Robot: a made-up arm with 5 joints.
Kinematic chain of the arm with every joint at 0, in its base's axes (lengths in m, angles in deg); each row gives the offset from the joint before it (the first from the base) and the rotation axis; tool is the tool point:
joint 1: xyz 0 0 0.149 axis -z
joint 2: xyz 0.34 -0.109 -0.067 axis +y
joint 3: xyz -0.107 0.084 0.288 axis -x
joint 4: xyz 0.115 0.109 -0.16 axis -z
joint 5: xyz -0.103 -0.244 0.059 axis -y
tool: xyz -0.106 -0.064 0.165
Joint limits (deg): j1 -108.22..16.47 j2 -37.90..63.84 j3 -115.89..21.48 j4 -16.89..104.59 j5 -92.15..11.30
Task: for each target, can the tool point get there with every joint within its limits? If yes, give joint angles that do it. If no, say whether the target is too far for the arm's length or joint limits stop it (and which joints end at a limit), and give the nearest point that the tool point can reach.
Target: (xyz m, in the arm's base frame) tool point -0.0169 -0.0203 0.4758
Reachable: yes | joints -40.97 -7.39 -43.32 75.52 -36.94
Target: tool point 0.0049 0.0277 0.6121
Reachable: yes | joints -83.01 1.64 -63.55 79.06 -12.23
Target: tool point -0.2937 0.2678 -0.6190
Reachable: no: joint limits stop it (at a limit: joint 1, joint 2, joint 4, joint 5) | nearest point -0.1969 0.4923 -0.0039 | short by 0.662 m
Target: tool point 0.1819 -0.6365 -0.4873
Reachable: no: joint limits stop it (at a limit: joint 1, joint 2, joint 4, joint 5) | nearest point 0.5005 -0.2978 0.0134 | short by 0.683 m
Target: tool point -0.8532 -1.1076 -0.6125
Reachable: no: too far | nearest point -0.2996 -0.1437 0.0939 | short by 1.317 m
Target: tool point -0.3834 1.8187 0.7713
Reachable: no: too far | nearest point -0.1805 0.8562 0.6001 | short by 0.998 m
